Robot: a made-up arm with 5 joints.
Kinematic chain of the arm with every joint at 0, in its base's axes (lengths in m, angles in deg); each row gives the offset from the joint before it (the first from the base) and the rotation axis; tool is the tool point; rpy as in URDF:
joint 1: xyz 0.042 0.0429 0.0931 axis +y
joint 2: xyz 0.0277 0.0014 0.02 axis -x
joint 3: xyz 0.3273 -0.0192 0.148 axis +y
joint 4: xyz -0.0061 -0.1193 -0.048 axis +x
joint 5: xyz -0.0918 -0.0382 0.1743 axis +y
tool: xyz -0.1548 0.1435 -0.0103 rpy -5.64 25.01 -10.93
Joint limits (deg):
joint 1: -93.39..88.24
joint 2: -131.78..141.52
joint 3: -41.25..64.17
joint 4: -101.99..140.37
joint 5: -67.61..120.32
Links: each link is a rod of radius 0.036 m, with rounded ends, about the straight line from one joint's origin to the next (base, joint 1, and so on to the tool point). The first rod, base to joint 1, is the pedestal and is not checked.
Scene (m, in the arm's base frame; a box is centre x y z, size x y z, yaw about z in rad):
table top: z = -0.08
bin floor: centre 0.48 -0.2 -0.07 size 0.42 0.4 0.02 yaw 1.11
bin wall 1: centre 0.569 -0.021 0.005 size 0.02 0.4 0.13 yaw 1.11
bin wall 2: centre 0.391 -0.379 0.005 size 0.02 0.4 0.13 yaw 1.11
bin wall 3: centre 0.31 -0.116 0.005 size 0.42 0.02 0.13 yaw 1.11
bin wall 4: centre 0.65 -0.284 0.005 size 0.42 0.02 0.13 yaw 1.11
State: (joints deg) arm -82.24 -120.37 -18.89 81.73 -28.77
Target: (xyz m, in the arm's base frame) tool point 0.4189 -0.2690 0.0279
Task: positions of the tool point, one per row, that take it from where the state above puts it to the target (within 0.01 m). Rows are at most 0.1 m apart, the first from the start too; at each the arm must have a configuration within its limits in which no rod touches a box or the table.
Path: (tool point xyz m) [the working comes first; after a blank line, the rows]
Joints at the target: -48.74 -101.43 32.19 71.38 6.66
Straight joint move there: touches bin wall 3.

1: 0.3288 -0.0390 0.1539
2: 0.3635 -0.1177 0.1495
3: 0.3934 -0.1971 0.1663
4: 0.4189 -0.2690 0.2042
5: 0.4289 -0.2693 0.1155
6: 0.4189 -0.2690 0.0279

